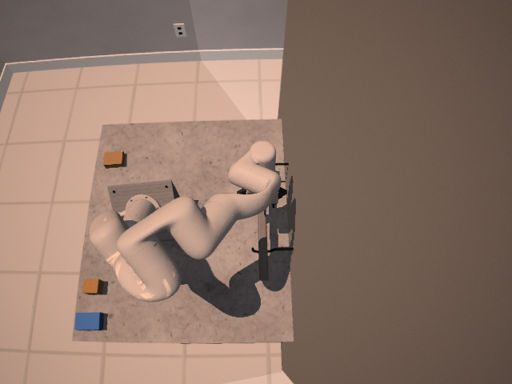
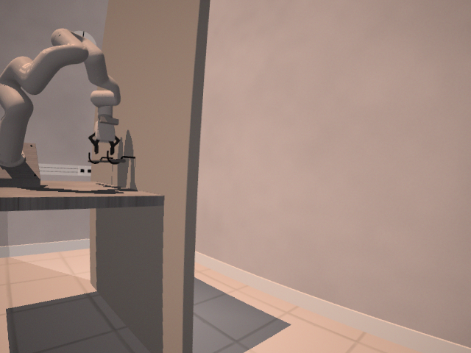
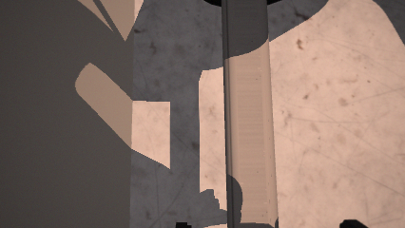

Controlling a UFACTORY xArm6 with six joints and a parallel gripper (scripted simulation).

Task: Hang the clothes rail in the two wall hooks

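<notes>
The clothes rail lies 5 cm below my hand. From my hand the other things lie so: orange block (55 cm behind, 36 cm to the left, 16 cm below); orange cube (65 cm behind, 15 cm to the right, 15 cm below); tall wall panel (25 cm above, 12 cm ahead, 2 cm to the right).
</notes>
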